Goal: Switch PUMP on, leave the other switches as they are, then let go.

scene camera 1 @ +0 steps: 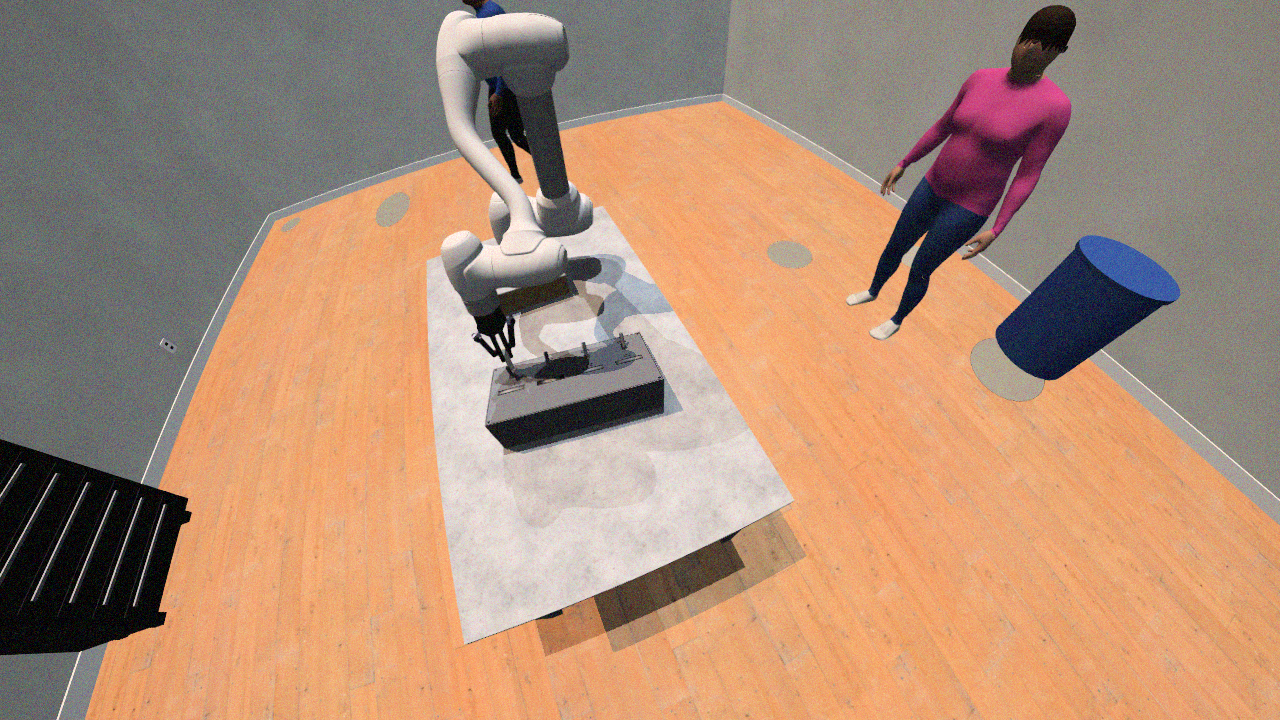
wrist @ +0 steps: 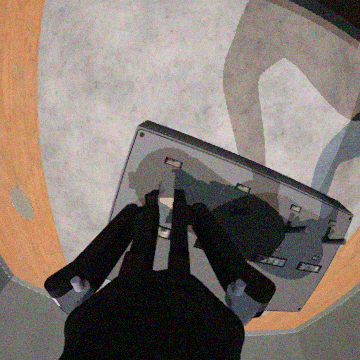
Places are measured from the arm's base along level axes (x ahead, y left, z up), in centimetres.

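Where they show: gripper, fingertip midpoint: [scene camera 1: 510, 366] [wrist: 169, 182].
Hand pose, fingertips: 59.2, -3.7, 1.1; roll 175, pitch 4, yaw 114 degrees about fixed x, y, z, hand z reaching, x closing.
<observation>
Things, the pixels of their centre, and the offset from my fingertips, as dx, dy, dz. "pt": a spot on its surface instead. Level surfaces: height alone.
- grey switch box, body centre: [wrist: 239, 234] [scene camera 1: 573, 384] +8.3, +18.1, -4.8
- right end, surface spot: [scene camera 1: 622, 340] pt -0.6, +35.6, +0.3
- pale table, surface height: dz -10.7
The grey switch box [scene camera 1: 581, 416] [wrist: 285, 295] stands on the table, with upright levers in a row on its top. In the scene view, levers show at the middle left [scene camera 1: 546, 358], the middle right [scene camera 1: 584, 348] and the right end [scene camera 1: 622, 340]. In the wrist view, two levers [wrist: 295, 228] [wrist: 334, 239] show at the right. The label plates [wrist: 272, 261] [wrist: 309, 267] are too blurred to read, so I cannot tell which switch is PUMP. My gripper [scene camera 1: 512, 368] [wrist: 169, 182] is shut and empty, its fingertips low over the box's left end. The fingers partly hide the leftmost switch.
The pale table [scene camera 1: 572, 555] carries a low brown-topped object [scene camera 1: 539, 294] behind the box, under the arm. A person in pink [scene camera 1: 1006, 116] and a blue barrel [scene camera 1: 1065, 313] stand to the right. Another person [scene camera 1: 508, 125] is behind the arm. A black slatted object [scene camera 1: 89, 546] is at the left.
</observation>
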